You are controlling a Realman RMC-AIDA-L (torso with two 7-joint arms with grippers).
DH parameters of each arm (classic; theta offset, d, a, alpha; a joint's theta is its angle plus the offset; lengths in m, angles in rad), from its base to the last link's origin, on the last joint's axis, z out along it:
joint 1: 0 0.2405 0 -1.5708
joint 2: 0 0 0 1.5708
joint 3: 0 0.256 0 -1.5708
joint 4: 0 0 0 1.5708
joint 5: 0 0.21 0 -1.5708
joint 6: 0 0 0 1.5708
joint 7: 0 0.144 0 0
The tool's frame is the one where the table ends.
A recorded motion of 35 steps. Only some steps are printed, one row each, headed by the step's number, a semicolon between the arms.
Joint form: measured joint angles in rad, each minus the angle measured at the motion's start. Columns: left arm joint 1, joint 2, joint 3, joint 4, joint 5, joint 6, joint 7; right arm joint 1, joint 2, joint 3, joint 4, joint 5, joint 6, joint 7.
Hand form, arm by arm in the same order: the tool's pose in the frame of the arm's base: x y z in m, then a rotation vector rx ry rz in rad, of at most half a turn. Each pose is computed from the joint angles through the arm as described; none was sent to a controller.
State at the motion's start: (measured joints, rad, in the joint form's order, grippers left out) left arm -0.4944 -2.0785 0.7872 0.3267 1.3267 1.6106 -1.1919; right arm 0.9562 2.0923 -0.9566 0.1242 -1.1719 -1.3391 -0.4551
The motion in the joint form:
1: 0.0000 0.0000 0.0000 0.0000 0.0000 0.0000 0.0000; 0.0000 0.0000 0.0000 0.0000 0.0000 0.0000 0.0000
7: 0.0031 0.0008 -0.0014 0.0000 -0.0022 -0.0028 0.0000; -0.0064 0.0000 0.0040 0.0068 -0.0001 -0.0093 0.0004
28: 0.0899 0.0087 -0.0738 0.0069 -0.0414 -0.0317 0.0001; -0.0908 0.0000 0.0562 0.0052 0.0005 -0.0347 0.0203
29: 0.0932 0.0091 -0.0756 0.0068 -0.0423 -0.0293 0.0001; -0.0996 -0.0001 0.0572 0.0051 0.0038 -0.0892 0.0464
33: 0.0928 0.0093 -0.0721 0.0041 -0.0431 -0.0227 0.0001; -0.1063 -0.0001 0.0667 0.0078 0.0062 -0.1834 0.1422
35: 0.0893 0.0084 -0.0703 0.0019 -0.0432 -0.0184 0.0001; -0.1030 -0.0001 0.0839 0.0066 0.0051 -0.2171 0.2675
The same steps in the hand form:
1: -0.2447 0.3231 0.0017 -2.2476 -0.6979 -1.4183; 0.1488 0.3738 -0.0901 -2.0653 -0.9703 0.5984
7: -0.2462 0.3230 0.0024 -2.2406 -0.7019 -1.4152; 0.1510 0.3714 -0.0901 -2.0670 -0.9565 0.6068
28: -0.2823 0.3105 0.0214 -2.0516 -0.7795 -1.3780; 0.1768 0.3610 -0.0838 -2.0577 -0.8098 0.6059
29: -0.2833 0.3095 0.0220 -2.0475 -0.7804 -1.3791; 0.1742 0.3562 -0.0796 -2.0422 -0.7896 0.6748
33: -0.2824 0.3087 0.0214 -2.0528 -0.7791 -1.3858; 0.1672 0.3489 -0.0718 -2.0360 -0.7108 0.8281
35: -0.2807 0.3090 0.0206 -2.0580 -0.7766 -1.3929; 0.1623 0.3485 -0.0675 -2.0658 -0.5952 0.9395

